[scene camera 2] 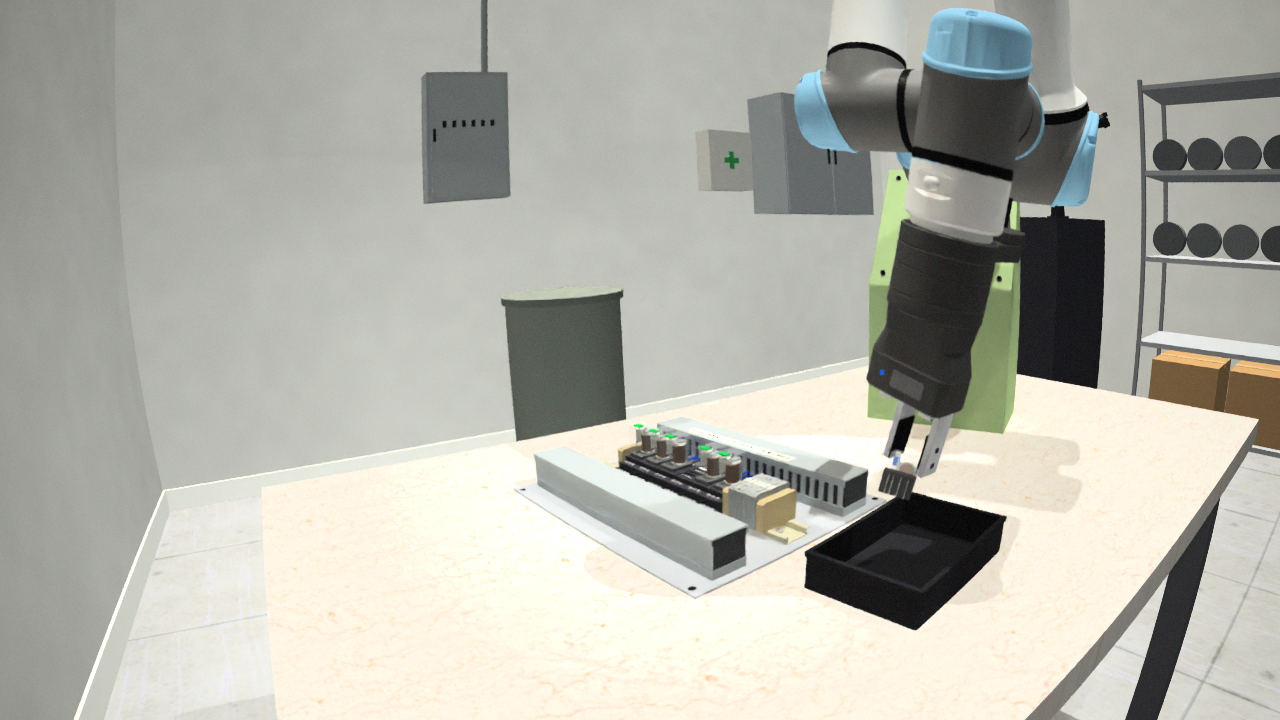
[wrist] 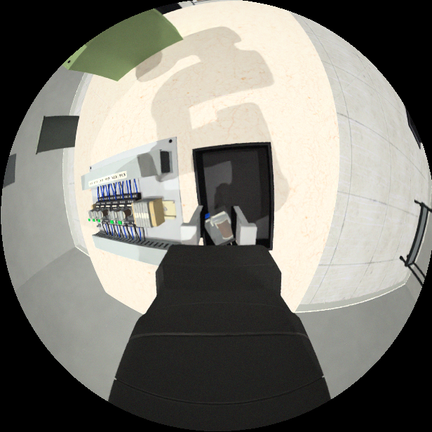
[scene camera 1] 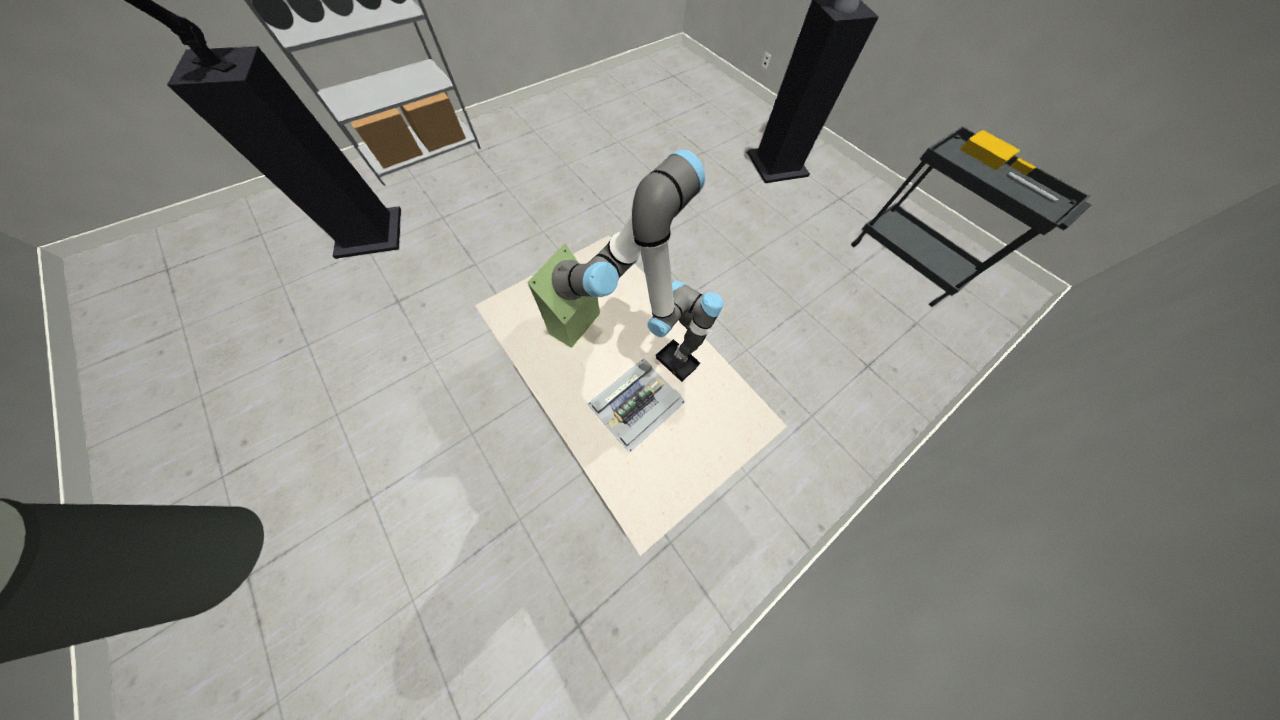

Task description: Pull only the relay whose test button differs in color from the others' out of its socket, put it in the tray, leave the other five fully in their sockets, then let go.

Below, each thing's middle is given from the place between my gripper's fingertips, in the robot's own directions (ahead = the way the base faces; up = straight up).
Labels:
My hand is 11 cm to the left of the beige block (scene camera 2: pixel 772 511), 8 cm short of it and 7 cm above it. From my hand the other things lie so: panel plate (scene camera 2: pixel 761 550) 21 cm to the right, 14 cm ahead, 10 cm below.

